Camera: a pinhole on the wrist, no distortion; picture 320 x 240 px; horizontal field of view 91.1 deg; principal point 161.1 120.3 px. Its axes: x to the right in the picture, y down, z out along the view. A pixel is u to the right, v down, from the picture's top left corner.
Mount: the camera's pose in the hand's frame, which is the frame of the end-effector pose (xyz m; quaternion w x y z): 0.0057 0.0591 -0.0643 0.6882 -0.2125 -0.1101 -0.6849
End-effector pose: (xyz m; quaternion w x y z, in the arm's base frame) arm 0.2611 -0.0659 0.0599 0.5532 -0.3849 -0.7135 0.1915
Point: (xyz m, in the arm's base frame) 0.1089 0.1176 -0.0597
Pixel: 184.7 136.1
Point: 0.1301 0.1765 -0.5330
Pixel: 91.4 45.3
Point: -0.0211 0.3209 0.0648
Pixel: 200.2 215.4
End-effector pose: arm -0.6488 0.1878 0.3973 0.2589 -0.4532 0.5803 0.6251
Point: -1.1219 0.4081 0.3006
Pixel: 150.0 176.0
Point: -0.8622 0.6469 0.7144
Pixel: 178.2 13.1
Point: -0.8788 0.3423 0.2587
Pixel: 213.5 196.8
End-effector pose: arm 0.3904 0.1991 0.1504 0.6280 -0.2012 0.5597 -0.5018
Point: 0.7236 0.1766 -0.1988
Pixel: 89.6 156.3
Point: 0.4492 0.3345 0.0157
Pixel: outside the picture
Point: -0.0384 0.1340 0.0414
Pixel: behind the camera
